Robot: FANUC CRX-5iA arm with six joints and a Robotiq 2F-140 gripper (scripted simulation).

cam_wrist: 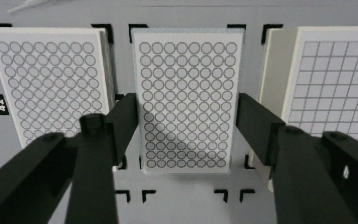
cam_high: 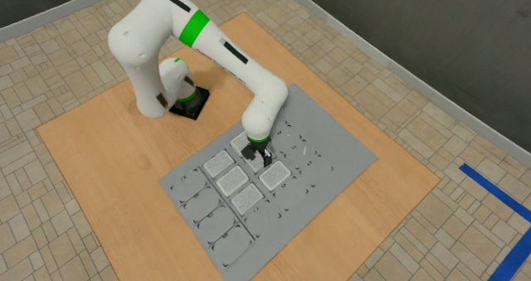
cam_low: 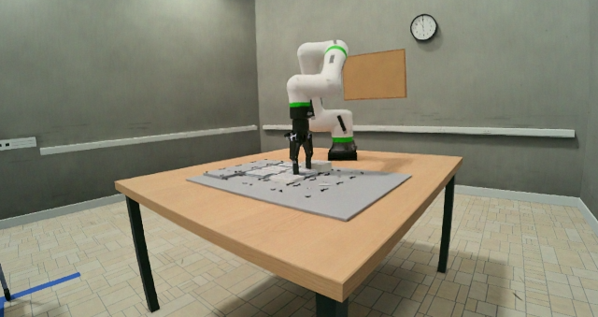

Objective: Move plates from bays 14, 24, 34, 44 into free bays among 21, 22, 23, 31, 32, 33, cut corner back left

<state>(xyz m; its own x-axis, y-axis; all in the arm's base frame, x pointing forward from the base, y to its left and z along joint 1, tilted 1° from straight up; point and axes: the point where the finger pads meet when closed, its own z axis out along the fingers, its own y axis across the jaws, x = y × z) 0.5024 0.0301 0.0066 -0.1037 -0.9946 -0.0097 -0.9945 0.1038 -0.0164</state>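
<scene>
Now: hand 2 cm above the sealed 96-well plate. From my hand the other things lie so: sealed deep-well block 11 cm behind, 1 cm to the left, 1 cm below.
</scene>
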